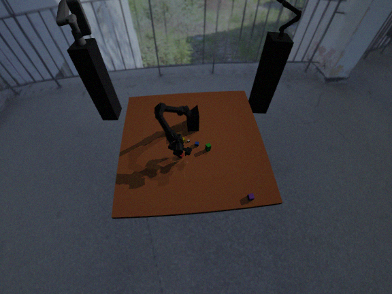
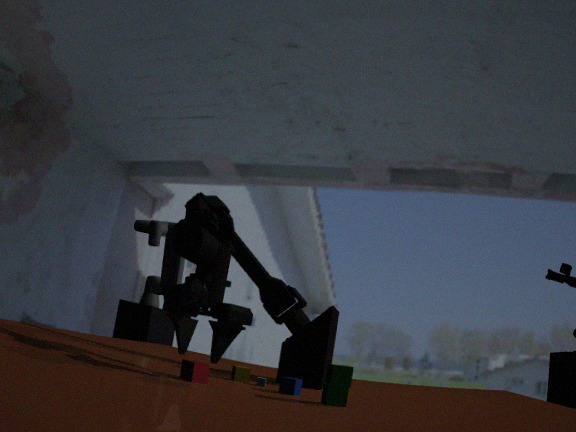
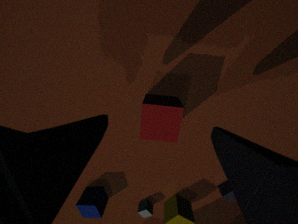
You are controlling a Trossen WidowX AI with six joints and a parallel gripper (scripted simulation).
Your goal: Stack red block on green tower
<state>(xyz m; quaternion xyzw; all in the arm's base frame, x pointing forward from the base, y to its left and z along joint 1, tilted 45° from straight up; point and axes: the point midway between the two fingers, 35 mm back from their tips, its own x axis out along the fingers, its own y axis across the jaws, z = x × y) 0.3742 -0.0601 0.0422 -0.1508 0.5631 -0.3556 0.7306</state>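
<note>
Right now the red block is 20 mm below my gripper tip. From my gripper tip the other things lie so: blue block 120 mm behind, 140 mm to the left, 30 mm below; then purple block 370 mm ahead, 540 mm to the left, 20 mm below; then yellow block 160 mm behind, 10 mm to the left, 30 mm below.
</note>
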